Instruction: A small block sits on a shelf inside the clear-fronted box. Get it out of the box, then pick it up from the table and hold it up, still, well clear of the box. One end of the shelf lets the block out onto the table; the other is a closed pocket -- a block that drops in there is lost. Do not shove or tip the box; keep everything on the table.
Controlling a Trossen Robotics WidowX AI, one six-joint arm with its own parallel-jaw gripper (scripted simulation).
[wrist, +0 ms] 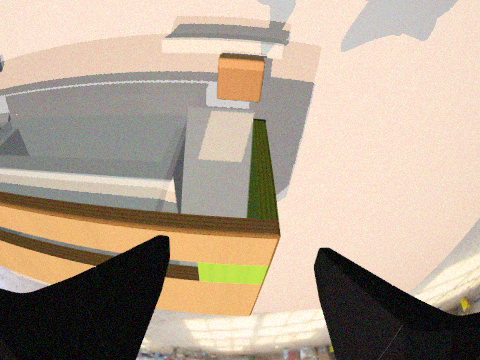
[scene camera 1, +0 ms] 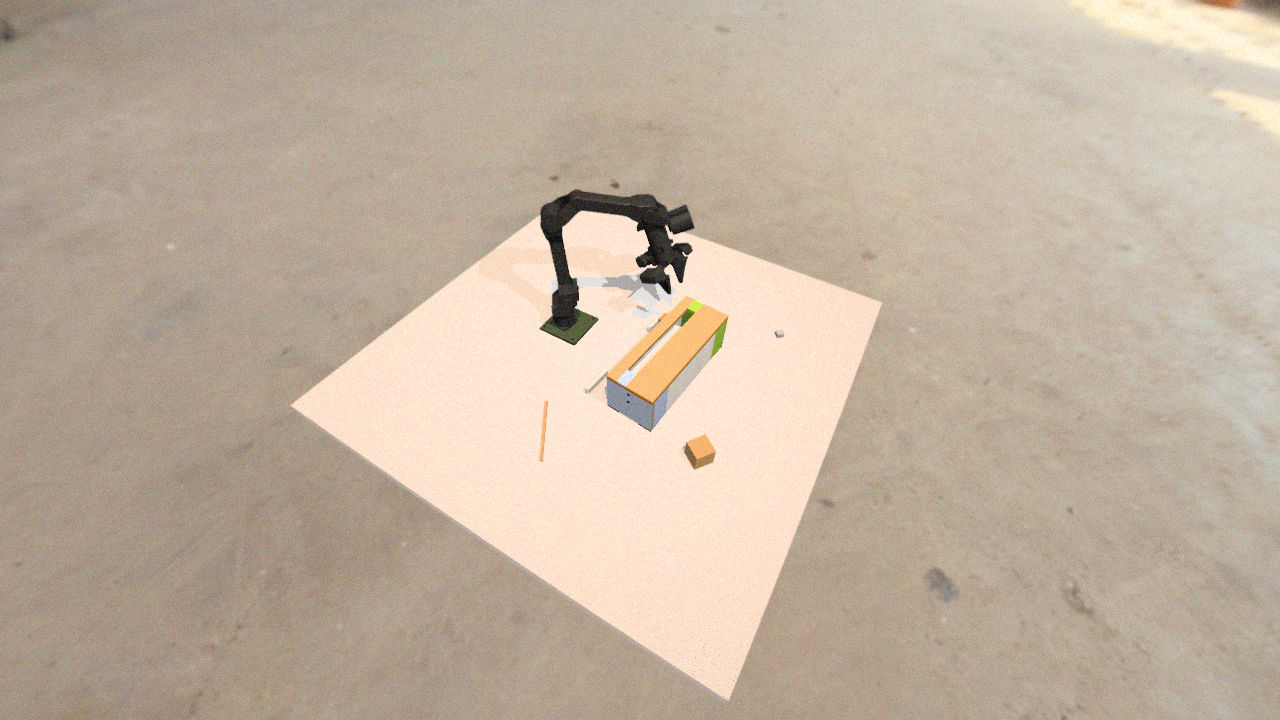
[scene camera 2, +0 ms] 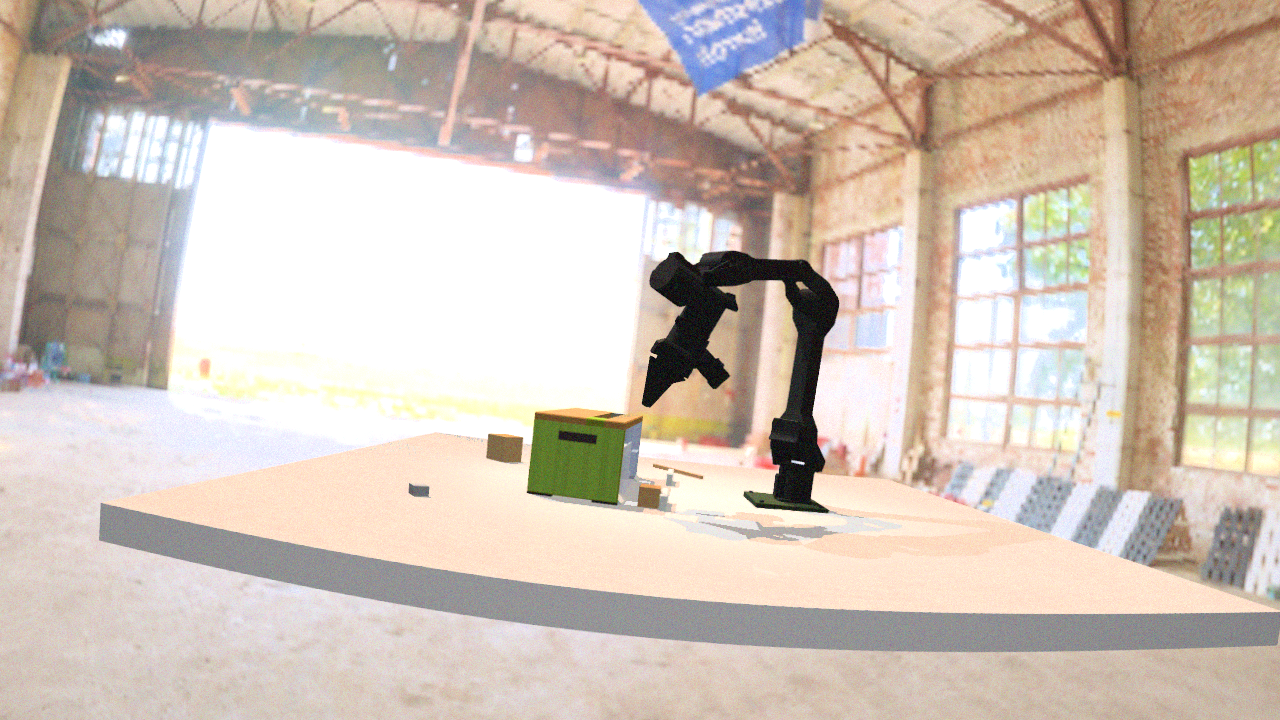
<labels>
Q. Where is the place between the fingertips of my gripper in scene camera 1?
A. At 675, 288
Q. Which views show my gripper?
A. The wrist view, scene camera 1 and scene camera 2: all of them.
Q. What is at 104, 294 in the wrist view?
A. My gripper.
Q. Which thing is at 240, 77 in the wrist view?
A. An orange-brown block.
</labels>
